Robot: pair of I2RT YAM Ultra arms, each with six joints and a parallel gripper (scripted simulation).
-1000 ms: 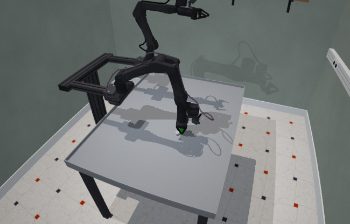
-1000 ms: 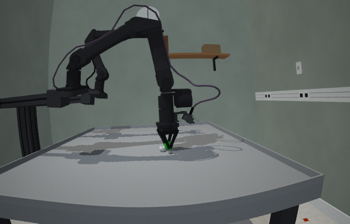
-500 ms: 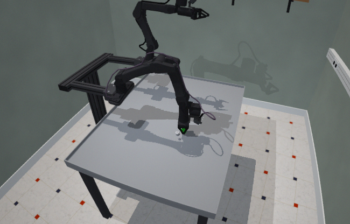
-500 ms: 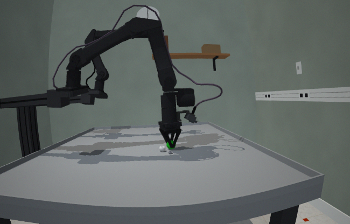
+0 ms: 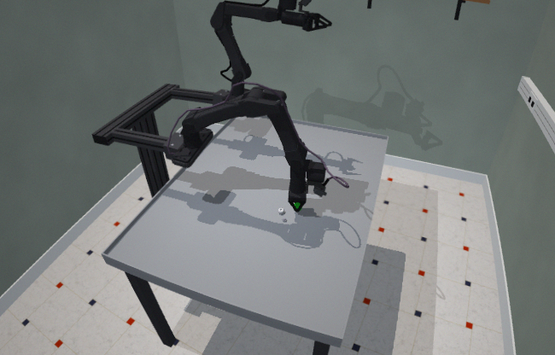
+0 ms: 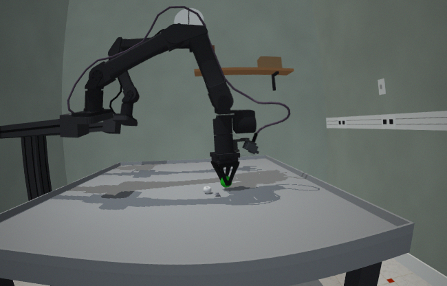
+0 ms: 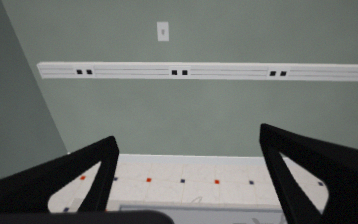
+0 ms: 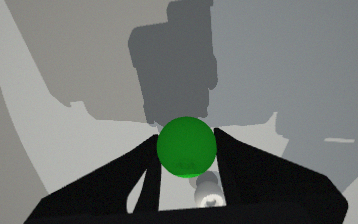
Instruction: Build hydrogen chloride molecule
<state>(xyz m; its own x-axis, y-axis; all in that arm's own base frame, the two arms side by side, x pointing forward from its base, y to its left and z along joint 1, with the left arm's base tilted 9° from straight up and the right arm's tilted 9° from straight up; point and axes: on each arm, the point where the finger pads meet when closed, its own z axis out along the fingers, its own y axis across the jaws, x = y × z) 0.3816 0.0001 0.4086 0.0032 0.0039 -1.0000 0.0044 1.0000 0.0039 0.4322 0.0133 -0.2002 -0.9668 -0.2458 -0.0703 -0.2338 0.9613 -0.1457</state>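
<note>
My right gripper is now 6 cm to the left of the grey peg, 4 cm past it and 2 cm above it. From my right hand the other things lie so: green ball: right at my right hand; white ball: 6 cm behind, 2 cm to the right, 2 cm below.
</note>
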